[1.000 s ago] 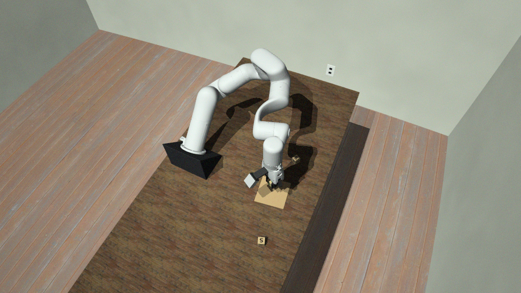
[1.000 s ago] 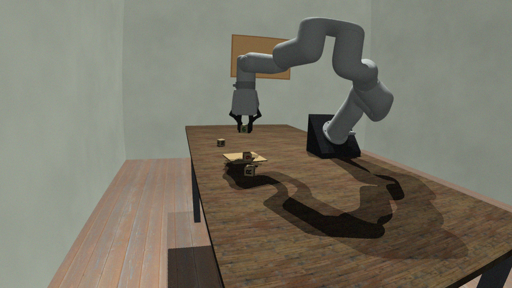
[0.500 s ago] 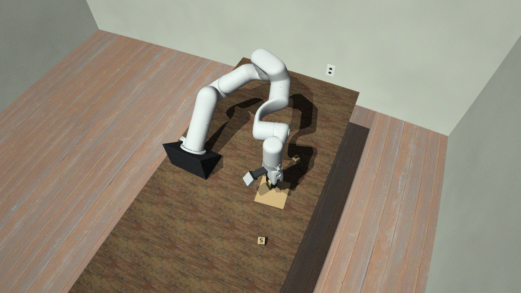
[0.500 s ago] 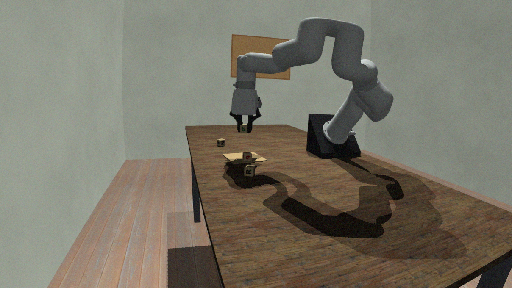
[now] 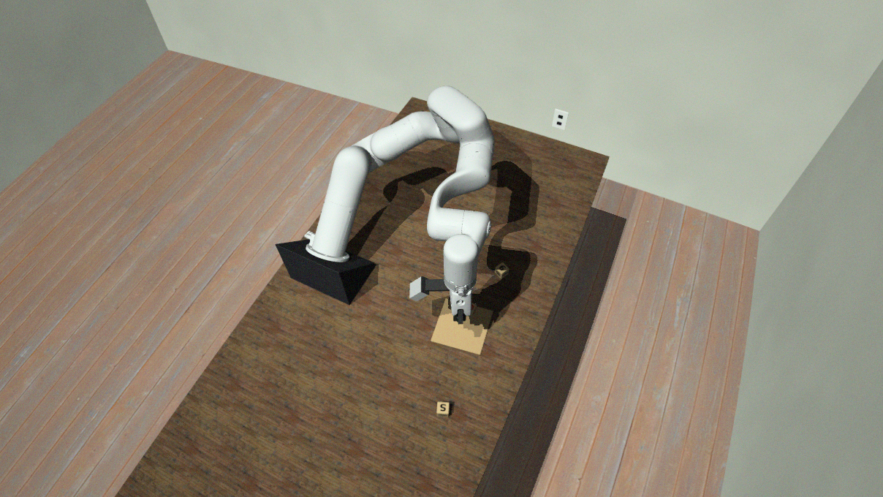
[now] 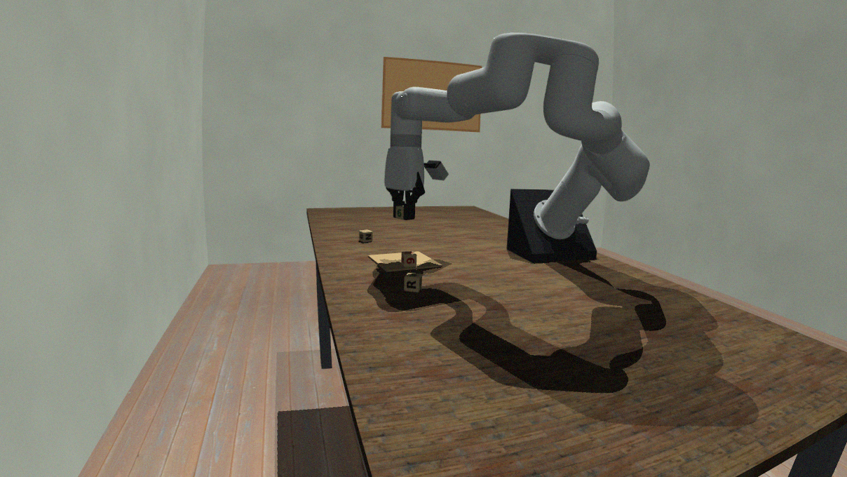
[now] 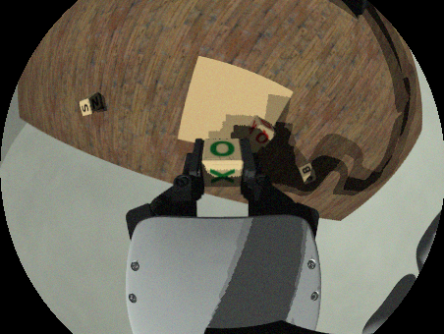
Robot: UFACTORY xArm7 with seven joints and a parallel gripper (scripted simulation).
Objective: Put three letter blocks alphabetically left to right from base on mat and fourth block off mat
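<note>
Now: hand 20 mm to the right of the tan mat and 120 mm above it. From my hand the other things lie so: S block 80 mm ahead, 220 mm to the right, 110 mm below; red-marked block 70 mm to the left, 100 mm below.
</note>
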